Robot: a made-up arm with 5 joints.
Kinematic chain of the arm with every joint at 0, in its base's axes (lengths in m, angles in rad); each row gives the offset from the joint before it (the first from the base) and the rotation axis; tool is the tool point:
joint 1: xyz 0 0 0.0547 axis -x
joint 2: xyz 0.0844 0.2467 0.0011 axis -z
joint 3: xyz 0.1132 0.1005 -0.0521 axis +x
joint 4: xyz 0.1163 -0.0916 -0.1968 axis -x
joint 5: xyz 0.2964 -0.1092 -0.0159 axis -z
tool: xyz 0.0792 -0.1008 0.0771
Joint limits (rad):
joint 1: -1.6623..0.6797
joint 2: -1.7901..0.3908
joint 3: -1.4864..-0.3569
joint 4: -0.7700..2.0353
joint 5: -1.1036..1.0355
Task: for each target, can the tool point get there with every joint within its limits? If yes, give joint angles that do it. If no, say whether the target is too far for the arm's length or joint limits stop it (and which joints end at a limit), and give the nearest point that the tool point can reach.
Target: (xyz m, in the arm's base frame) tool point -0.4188 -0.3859 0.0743
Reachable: no: joint limits stop it (at a limit: joint 1, joint 2, joint 3, joint 5) | nearest point -0.1204 -0.2027 0.7314 | short by 0.745 m
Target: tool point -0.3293 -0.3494 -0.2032
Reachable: no: joint limits stop it (at a limit: joint 2, joint 4, joint 5) | nearest point 0.4048 -0.2179 -0.1061 | short by 0.752 m
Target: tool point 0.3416 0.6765 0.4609
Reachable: yes | joints -0.5253 -0.9437 -1.2463 1.4521 0.1418
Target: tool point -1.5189 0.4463 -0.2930
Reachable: no: too far | nearest point -0.1902 0.5874 -0.4029 | short by 1.341 m
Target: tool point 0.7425 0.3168 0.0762
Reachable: yes | joints 0.0820 -0.2971 -0.8660 0.1806 -0.6220
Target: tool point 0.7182 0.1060 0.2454
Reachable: yes | joints -0.8143 -0.0989 -0.6946 0.5517 -0.2461
